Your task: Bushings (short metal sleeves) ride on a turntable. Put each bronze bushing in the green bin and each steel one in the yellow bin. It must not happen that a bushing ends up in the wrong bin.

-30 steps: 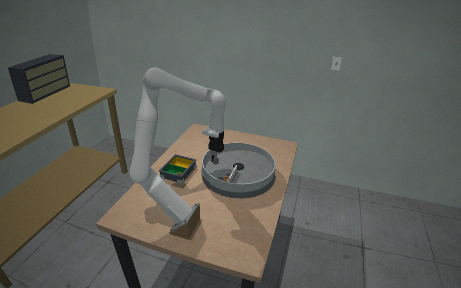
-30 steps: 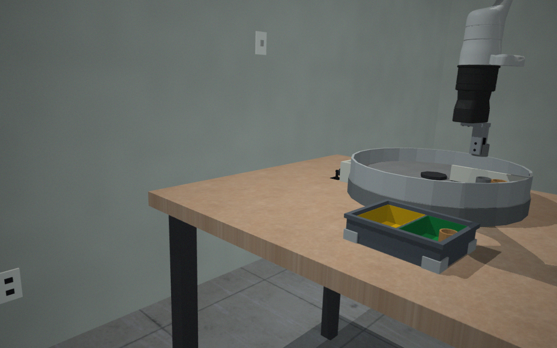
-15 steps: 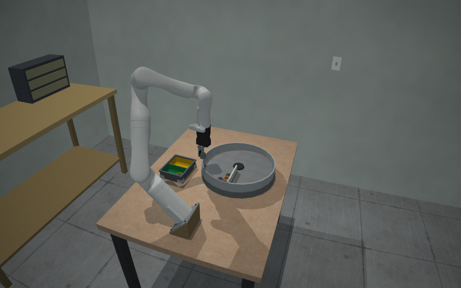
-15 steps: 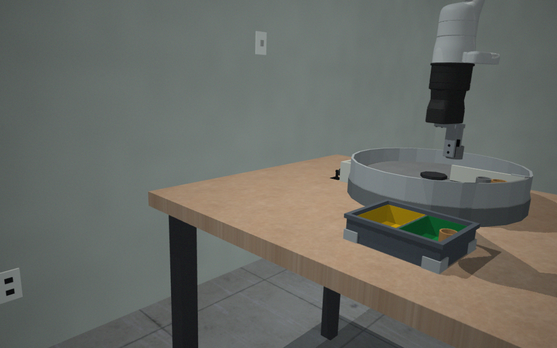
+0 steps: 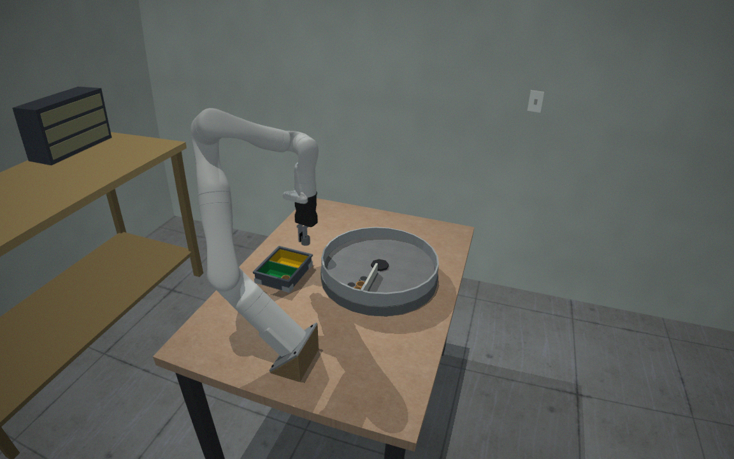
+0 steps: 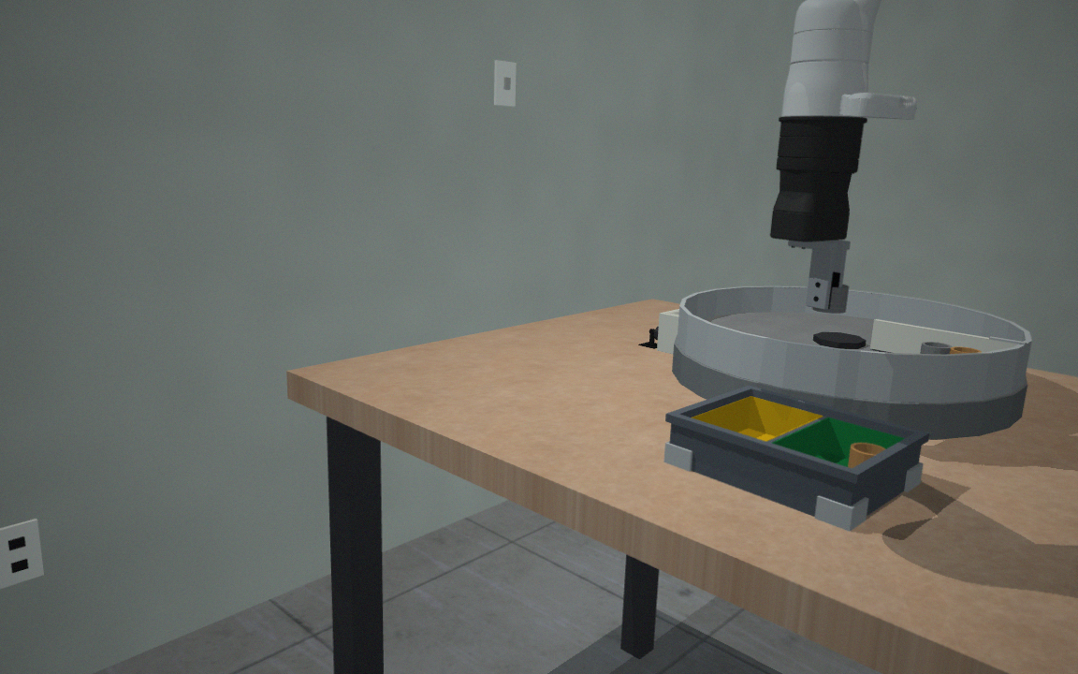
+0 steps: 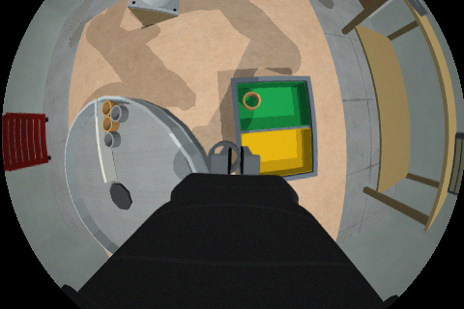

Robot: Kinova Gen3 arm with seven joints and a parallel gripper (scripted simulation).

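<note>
Now: the bin tray 140 mm below my hand, 70 mm to the left of it and 30 mm behind it. Also, from my hand: grey turntable 250 mm to the right, 120 mm ahead, 110 mm below.
</note>
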